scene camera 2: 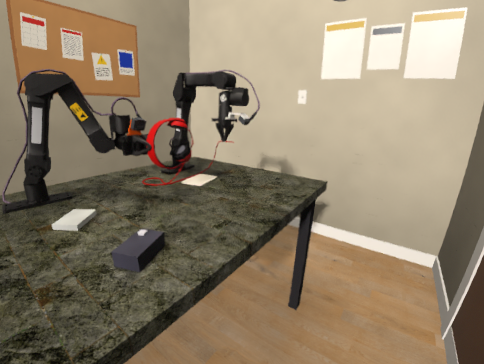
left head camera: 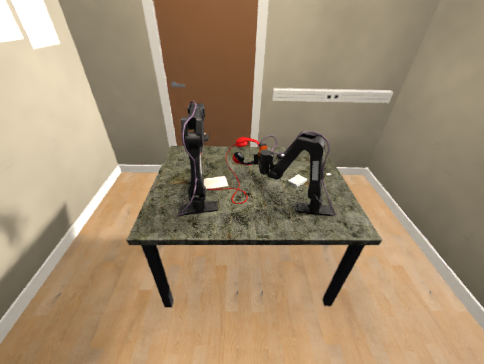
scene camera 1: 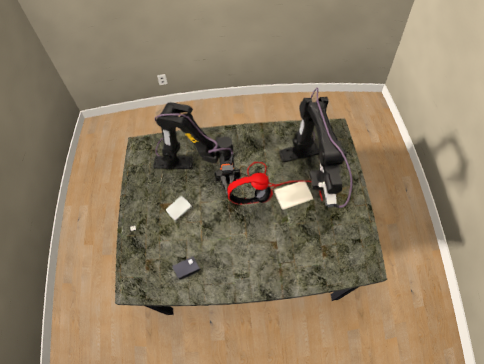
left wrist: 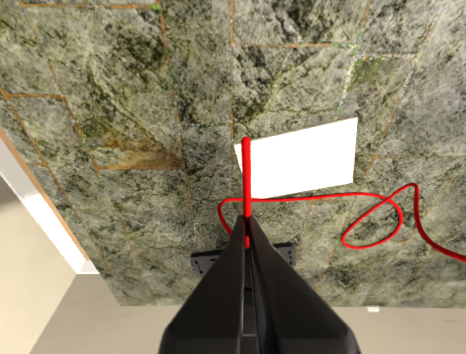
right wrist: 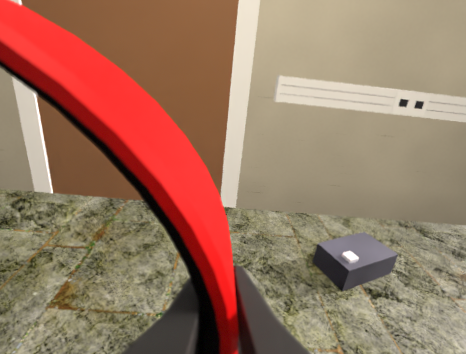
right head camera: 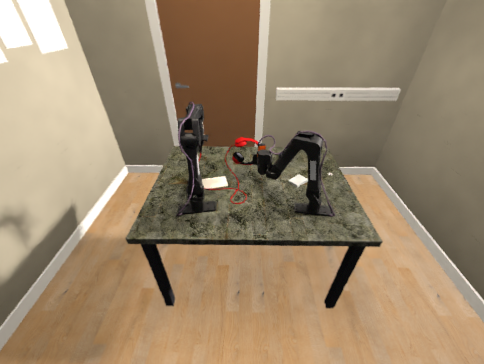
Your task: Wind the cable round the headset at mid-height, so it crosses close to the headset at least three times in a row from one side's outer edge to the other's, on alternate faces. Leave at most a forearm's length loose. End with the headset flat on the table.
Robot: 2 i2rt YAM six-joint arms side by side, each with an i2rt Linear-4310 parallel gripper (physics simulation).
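Frame: origin at the left arm's base, x ahead, y left, z up, level; metres.
Seen in the pictures: left gripper, fingertip midpoint: point(scene camera 2: 223, 141) point(left head camera: 201, 152) point(scene camera 1: 319, 189) point(left wrist: 246, 222) point(right head camera: 200, 152); right gripper, fingertip midpoint: point(scene camera 2: 152, 147) point(scene camera 1: 229, 196) point(right wrist: 219, 278); left arm's base, link origin: point(scene camera 2: 178, 169) point(left head camera: 199, 208) point(scene camera 1: 299, 152) point(right head camera: 197, 208); right arm's base, link origin: point(scene camera 2: 39, 202) point(left head camera: 313, 209) point(scene camera 1: 172, 163) point(right head camera: 313, 210).
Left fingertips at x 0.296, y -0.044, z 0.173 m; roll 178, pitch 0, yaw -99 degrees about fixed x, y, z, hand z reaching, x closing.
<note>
Pixels of each thing's top centre, then the offset from my left fingertips to it.
- red headset, top centre: point(scene camera 1: 248, 179) point(scene camera 2: 168, 118) point(right head camera: 247, 138) point(left head camera: 248, 138) dx -0.066, dy -0.272, dz +0.104 m
- pale sheet, top centre: point(left wrist: 296, 165) point(scene camera 1: 293, 194) point(scene camera 2: 200, 179) point(left head camera: 214, 182) point(right head camera: 214, 182) dx -0.086, dy -0.063, dz -0.168 m
- flat white box, top centre: point(scene camera 2: 75, 216) point(scene camera 1: 178, 207) point(right head camera: 298, 179) point(left head camera: 297, 179) dx -0.161, dy -0.578, dz -0.158 m
- dark box, top centre: point(right wrist: 358, 246) point(scene camera 2: 139, 239) point(scene camera 1: 185, 266) dx +0.126, dy -0.599, dz -0.132 m
The red headset point(left head camera: 242, 142) point(scene camera 1: 259, 181) point(scene camera 2: 151, 137) point(right wrist: 150, 145) is held above the table, its band ring standing upright in scene camera 2. My right gripper point(scene camera 2: 148, 146) point(right wrist: 219, 278) is shut on the headband, at the side away from the ear cups. The thin red cable point(left head camera: 239, 203) point(left wrist: 246, 170) runs from the headset down to a small loop on the table, then up to my left gripper point(scene camera 2: 224, 140) point(left wrist: 246, 222), which is shut on it near its end. No turn of cable round the headset shows. The left arm hides its gripper in the head views.
A pale sheet point(left head camera: 216, 182) point(scene camera 1: 295, 196) point(left wrist: 305, 160) lies beside the cable, toward the left arm. A flat white box point(left head camera: 297, 180) point(scene camera 1: 178, 208) point(scene camera 2: 74, 220) lies nearer the right arm. A dark box point(scene camera 1: 186, 269) point(scene camera 2: 132, 254) point(right wrist: 360, 250) with a small white piece on top lies farther off.
</note>
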